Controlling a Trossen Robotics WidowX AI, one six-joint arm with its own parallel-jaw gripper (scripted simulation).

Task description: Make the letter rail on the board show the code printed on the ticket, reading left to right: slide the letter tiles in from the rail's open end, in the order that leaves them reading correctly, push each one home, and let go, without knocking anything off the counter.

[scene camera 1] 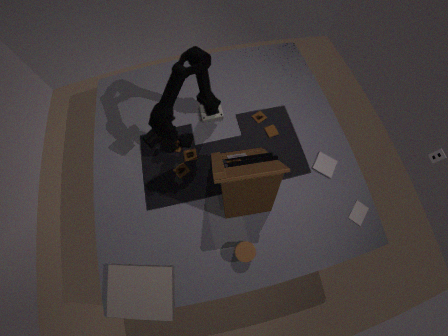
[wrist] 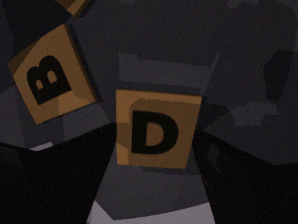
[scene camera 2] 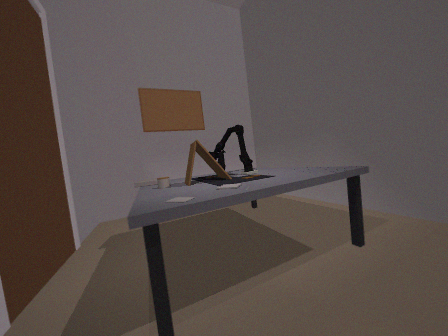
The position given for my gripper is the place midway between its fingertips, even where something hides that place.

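My gripper [wrist: 155, 131] is here in my sight, and so is a wooden board [scene camera 1: 249, 186].
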